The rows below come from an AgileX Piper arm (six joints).
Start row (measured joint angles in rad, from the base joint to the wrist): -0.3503, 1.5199, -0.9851, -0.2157, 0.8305, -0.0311
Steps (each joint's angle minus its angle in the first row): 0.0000, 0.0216, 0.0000, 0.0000, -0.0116, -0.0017; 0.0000, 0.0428, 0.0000, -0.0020, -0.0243, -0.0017; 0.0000, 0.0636, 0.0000, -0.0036, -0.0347, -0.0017; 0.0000, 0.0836, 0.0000, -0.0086, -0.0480, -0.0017; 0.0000, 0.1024, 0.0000, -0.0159, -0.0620, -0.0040; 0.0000, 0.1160, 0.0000, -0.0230, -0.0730, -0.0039; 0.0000, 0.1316, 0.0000, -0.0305, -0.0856, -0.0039; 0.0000, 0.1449, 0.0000, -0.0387, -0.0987, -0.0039; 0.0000, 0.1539, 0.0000, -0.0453, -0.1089, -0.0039; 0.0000, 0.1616, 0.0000, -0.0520, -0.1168, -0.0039; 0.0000, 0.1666, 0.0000, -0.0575, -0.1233, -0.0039; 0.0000, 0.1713, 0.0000, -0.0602, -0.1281, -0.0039; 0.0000, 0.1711, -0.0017, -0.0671, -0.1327, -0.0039; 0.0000, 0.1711, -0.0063, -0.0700, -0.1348, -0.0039; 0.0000, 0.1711, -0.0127, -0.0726, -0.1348, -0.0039; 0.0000, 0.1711, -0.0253, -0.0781, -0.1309, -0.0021; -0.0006, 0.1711, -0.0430, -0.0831, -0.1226, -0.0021; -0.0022, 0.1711, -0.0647, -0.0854, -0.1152, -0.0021; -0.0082, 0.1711, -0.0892, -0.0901, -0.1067, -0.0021; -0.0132, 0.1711, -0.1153, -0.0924, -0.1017, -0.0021; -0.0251, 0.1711, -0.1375, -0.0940, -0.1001, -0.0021; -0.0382, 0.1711, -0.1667, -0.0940, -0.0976, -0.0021; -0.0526, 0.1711, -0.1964, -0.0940, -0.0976, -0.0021
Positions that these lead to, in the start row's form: -0.3503, 1.5415, -0.9851, -0.2157, 0.8189, -0.0328; -0.3503, 1.5627, -0.9851, -0.2177, 0.8062, -0.0328; -0.3503, 1.5835, -0.9851, -0.2193, 0.7958, -0.0328; -0.3503, 1.6035, -0.9851, -0.2243, 0.7825, -0.0328; -0.3503, 1.6223, -0.9851, -0.2316, 0.7685, -0.0351; -0.3503, 1.6359, -0.9851, -0.2387, 0.7575, -0.0350; -0.3503, 1.6515, -0.9851, -0.2462, 0.7449, -0.0350; -0.3503, 1.6648, -0.9851, -0.2544, 0.7318, -0.0350; -0.3503, 1.6738, -0.9851, -0.2610, 0.7216, -0.0350; -0.3503, 1.6815, -0.9851, -0.2677, 0.7137, -0.0350; -0.3503, 1.6865, -0.9851, -0.2732, 0.7072, -0.0350; -0.3503, 1.6912, -0.9851, -0.2759, 0.7024, -0.0350; -0.3503, 1.6910, -0.9868, -0.2828, 0.6978, -0.0350; -0.3503, 1.6910, -0.9914, -0.2857, 0.6957, -0.0350; -0.3503, 1.6910, -0.9978, -0.2883, 0.6957, -0.0350; -0.3503, 1.6910, -1.0104, -0.2938, 0.6996, -0.0332; -0.3509, 1.6910, -1.0281, -0.2988, 0.7079, -0.0332; -0.3525, 1.6910, -1.0498, -0.3011, 0.7153, -0.0332; -0.3585, 1.6910, -1.0743, -0.3058, 0.7238, -0.0332; -0.3635, 1.6910, -1.1004, -0.3081, 0.7288, -0.0332; -0.3754, 1.6910, -1.1226, -0.3097, 0.7304, -0.0332; -0.3885, 1.6910, -1.1518, -0.3097, 0.7329, -0.0332; -0.4029, 1.6910, -1.1815, -0.3097, 0.7329, -0.0332
